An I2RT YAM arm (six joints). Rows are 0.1 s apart.
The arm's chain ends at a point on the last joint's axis. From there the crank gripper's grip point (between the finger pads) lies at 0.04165 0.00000 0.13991 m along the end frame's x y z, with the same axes.
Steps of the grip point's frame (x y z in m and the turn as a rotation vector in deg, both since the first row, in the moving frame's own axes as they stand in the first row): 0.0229, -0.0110, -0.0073, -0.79, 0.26, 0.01; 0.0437, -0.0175, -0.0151, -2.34, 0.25, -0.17; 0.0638, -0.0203, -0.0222, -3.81, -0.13, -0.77; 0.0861, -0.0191, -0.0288, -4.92, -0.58, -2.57; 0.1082, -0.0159, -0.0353, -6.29, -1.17, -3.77; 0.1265, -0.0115, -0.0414, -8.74, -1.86, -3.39; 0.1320, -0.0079, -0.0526, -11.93, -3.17, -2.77
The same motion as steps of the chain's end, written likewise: 0.0223, -0.0129, -0.0071, -0.79, 0.26, 0.01; 0.0431, -0.0231, -0.0148, -2.34, 0.25, -0.17; 0.0641, -0.0290, -0.0220, -3.81, -0.13, -0.77; 0.0873, -0.0293, -0.0288, -4.92, -0.58, -2.57; 0.1106, -0.0286, -0.0354, -6.29, -1.17, -3.77; 0.1305, -0.0305, -0.0412, -8.74, -1.86, -3.39; 0.1391, -0.0352, -0.0519, -11.93, -3.17, -2.77
